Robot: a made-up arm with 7 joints.
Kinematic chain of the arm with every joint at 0, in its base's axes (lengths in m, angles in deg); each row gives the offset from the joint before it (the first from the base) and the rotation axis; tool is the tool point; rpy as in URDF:
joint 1: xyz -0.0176 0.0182 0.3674 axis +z
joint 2: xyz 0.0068 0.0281 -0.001 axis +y
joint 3: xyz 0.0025 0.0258 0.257 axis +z
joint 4: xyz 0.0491 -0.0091 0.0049 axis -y
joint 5: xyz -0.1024 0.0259 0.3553 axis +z
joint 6: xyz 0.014 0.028 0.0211 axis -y
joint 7: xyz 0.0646 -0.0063 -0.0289 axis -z
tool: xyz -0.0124 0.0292 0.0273 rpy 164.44 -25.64 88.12
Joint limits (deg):
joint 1: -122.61..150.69
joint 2: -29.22..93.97
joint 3: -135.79..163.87
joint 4: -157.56..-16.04
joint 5: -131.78..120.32
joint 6: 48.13..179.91
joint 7: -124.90..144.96
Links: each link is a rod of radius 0.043 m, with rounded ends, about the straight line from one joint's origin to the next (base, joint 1, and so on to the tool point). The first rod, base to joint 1, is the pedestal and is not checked.
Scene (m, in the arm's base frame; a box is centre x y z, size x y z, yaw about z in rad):
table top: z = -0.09
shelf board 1: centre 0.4 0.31 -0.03 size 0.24 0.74 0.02 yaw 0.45
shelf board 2: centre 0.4 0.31 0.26 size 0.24 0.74 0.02 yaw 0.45
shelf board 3: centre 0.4 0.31 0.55 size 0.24 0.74 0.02 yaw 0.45
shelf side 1: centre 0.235 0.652 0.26 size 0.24 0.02 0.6 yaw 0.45
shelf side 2: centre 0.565 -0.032 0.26 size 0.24 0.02 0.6 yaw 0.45
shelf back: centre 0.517 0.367 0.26 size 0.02 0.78 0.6 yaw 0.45
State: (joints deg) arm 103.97 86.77 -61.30 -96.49 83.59 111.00 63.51
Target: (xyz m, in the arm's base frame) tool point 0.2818 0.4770 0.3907
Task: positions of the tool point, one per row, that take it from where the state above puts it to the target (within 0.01 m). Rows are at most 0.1 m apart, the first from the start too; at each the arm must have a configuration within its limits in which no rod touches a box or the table.
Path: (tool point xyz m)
1: 0.2179 0.4671 0.1341
2: 0.1584 0.4388 0.1332
3: 0.1024 0.3983 0.1289
4: 0.1025 0.4138 0.1886
5: 0.0985 0.4175 0.2475
6: 0.0913 0.4104 0.3022
7: 0.0812 0.3951 0.3503
8: 0.0693 0.3744 0.3907
9: 0.1116 0.4038 0.3993
10: 0.1540 0.4300 0.4050
11: 0.1965 0.4518 0.4062
12: 0.2392 0.4680 0.4016
13: 0.2818 0.4770 0.3907

